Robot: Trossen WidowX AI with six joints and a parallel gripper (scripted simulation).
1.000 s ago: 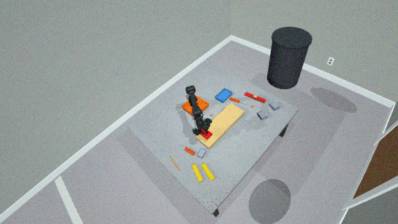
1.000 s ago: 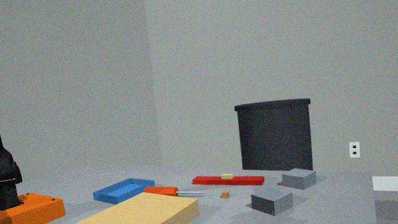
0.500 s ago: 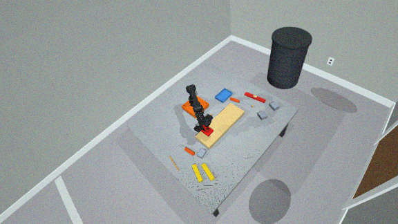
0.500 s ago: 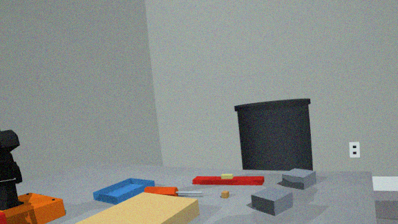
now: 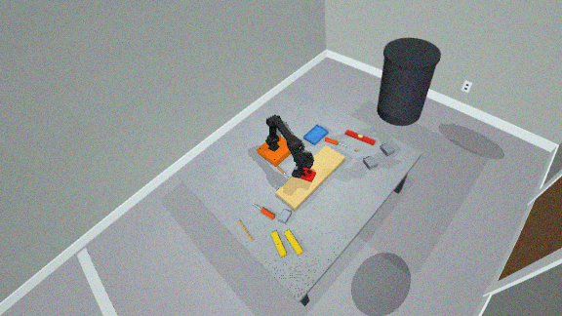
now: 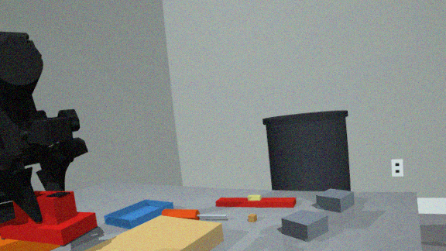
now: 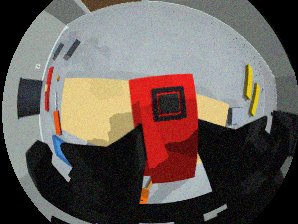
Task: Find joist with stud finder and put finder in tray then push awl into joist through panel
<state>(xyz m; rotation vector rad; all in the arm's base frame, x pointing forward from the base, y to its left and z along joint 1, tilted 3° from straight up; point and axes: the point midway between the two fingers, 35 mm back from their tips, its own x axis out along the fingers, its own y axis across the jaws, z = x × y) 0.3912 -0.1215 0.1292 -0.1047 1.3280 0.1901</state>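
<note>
Now: gripper tip 220 mm past the blue tray, 410 mm to the right of it and 150 mm above it. Round my gripper tip: awl (210 mm behind, 10 mm to the right, 150 mm below); grey block (10 mm ahead, 270 mm to the right, 150 mm below); red stud finder (20 mm above).
</note>
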